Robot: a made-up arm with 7 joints.
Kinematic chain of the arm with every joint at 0, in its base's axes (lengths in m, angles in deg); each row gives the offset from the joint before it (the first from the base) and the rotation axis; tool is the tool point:
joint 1: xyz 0 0 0.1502 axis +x
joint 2: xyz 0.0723 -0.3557 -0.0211 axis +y
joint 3: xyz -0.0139 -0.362 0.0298 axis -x
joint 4: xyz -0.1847 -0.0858 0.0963 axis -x
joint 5: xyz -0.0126 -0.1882 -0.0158 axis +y
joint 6: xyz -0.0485 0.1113 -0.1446 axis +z
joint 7: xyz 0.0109 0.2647 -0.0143 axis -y
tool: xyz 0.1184 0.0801 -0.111
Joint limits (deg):
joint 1: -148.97..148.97
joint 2: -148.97..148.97
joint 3: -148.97..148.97
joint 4: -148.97..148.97
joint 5: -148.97..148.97
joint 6: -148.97..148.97
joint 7: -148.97..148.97
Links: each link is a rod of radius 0.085 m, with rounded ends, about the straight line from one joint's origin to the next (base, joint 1, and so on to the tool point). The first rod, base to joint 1, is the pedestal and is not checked.
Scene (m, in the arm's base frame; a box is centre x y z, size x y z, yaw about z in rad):
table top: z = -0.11
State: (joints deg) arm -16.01 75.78 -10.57 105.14 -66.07 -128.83 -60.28
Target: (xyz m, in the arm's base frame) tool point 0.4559 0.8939 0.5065
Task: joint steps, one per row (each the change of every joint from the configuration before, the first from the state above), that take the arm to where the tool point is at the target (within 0.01 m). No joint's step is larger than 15 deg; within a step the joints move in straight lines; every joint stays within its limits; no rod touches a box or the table.
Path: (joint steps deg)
1: -14.79 -4.97 1.40 0.19 3.40 -2.52 2.66
2: -14.79 -4.97 1.39 0.18 3.40 -2.51 2.66
3: -14.79 -4.96 1.40 0.19 3.40 -2.52 2.66
4: -14.79 -4.97 1.39 0.18 3.40 -2.52 2.65
5: -14.79 -4.97 1.40 0.19 3.40 -2.52 2.66
6: -14.79 -4.97 1.40 0.19 3.40 -2.52 2.66
7: -14.79 -4.96 1.39 0.18 3.40 -2.51 2.66
8: -14.78 -4.97 1.40 0.19 3.40 -2.52 2.66

